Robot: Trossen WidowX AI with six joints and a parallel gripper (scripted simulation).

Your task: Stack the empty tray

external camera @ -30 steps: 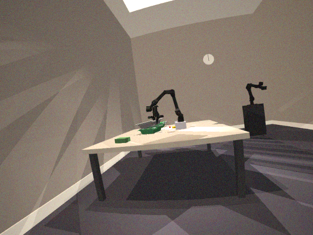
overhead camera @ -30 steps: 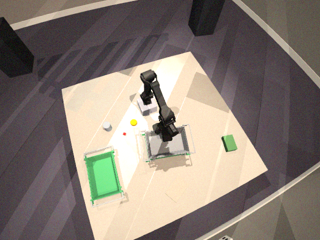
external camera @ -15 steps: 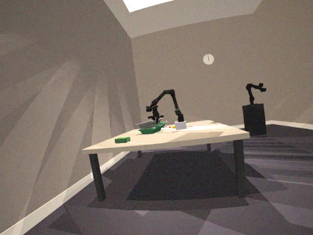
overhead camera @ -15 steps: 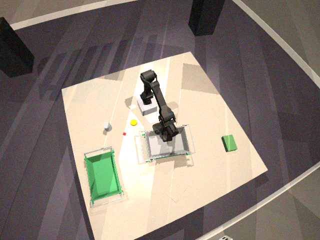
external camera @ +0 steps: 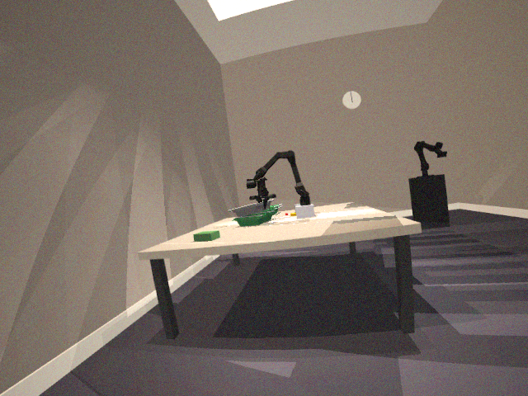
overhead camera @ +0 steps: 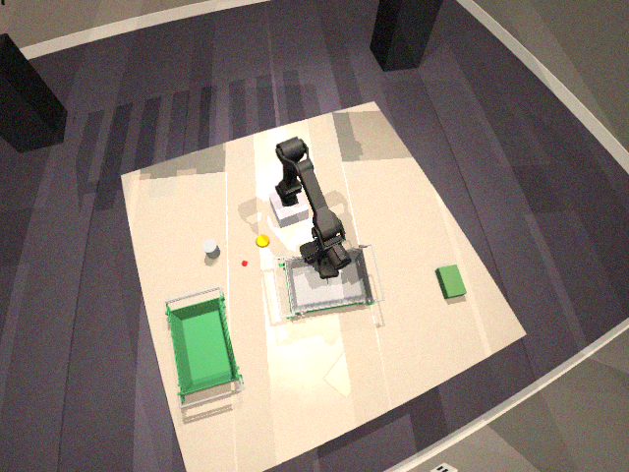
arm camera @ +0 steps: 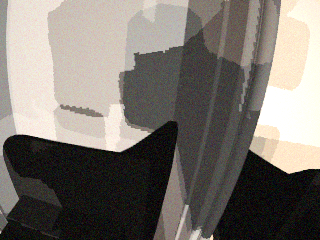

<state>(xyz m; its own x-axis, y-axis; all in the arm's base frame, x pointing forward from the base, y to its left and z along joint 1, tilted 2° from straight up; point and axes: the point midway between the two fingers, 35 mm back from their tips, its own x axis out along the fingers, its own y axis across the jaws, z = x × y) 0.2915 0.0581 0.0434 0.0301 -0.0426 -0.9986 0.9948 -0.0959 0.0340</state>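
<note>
The grey tray is 8 cm ahead of my gripper tip, 1 cm to the right of it and 2 cm above it. Round my gripper tip: red cube: 9 cm behind, 28 cm to the right, 9 cm below; grey cylinder: 17 cm behind, 39 cm to the right, 6 cm below; yellow disc: 17 cm behind, 19 cm to the right, 9 cm below.
</note>
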